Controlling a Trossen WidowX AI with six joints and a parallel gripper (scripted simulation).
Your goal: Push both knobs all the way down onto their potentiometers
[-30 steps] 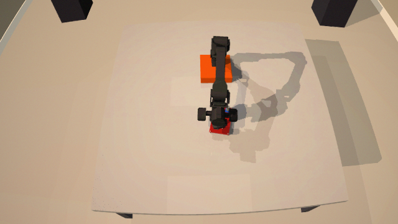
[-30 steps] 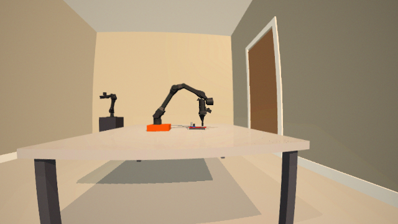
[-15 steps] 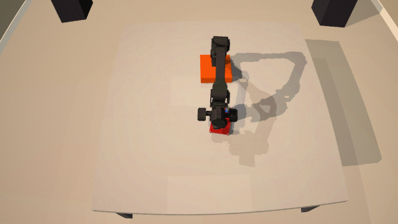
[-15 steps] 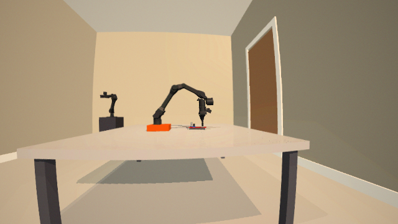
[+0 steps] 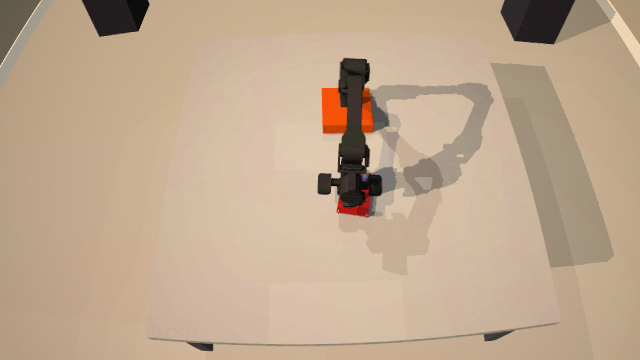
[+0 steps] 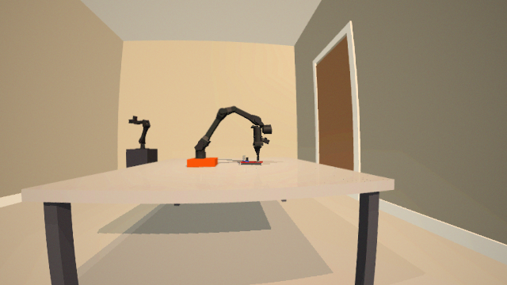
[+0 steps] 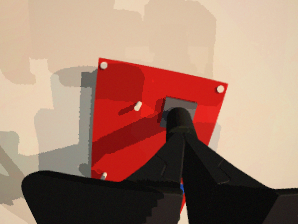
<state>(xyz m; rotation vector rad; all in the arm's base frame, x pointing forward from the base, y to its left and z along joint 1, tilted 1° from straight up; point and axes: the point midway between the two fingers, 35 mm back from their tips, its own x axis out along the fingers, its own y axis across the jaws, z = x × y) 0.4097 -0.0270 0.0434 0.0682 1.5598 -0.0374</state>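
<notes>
The black knob lies 2 cm below my gripper tip. The rest, counted from my gripper tip: blue potentiometer (10 cm behind, 6 cm to the left, 2 cm below); grey potentiometer (3 cm below).
</notes>
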